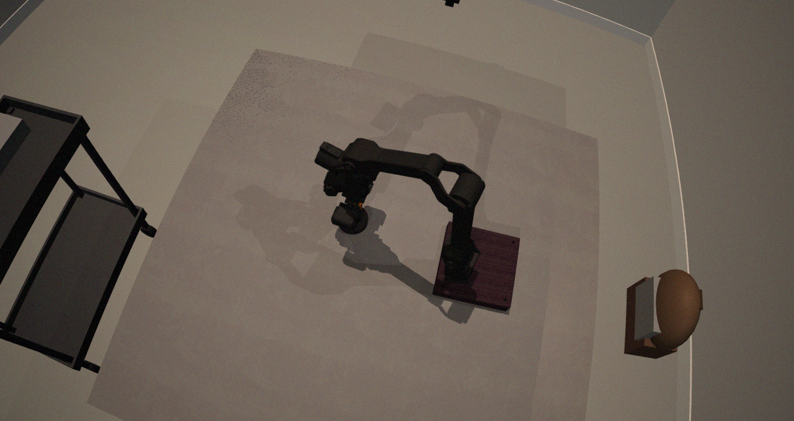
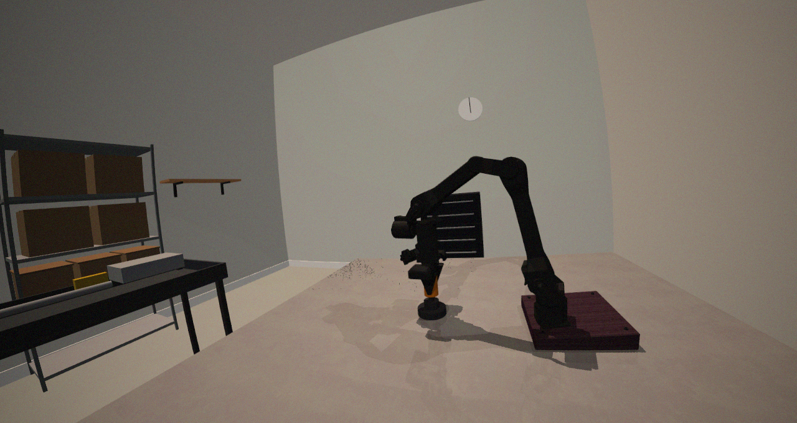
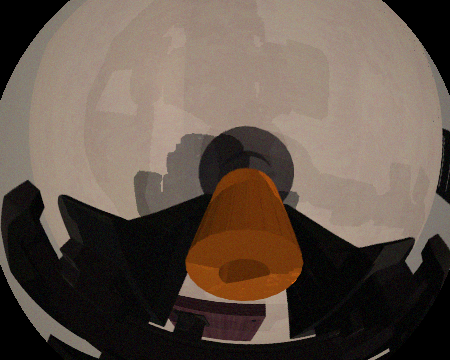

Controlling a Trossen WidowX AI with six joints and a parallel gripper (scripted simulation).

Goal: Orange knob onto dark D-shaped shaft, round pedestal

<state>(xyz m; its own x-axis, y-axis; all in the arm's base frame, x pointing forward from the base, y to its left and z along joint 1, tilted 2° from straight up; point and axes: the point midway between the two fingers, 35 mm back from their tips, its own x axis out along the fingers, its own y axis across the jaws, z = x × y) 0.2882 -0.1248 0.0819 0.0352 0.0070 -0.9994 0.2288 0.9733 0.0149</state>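
My gripper tip is 4 cm above the dark pedestal. Also, from my gripper tip: orange knob 2 cm above.
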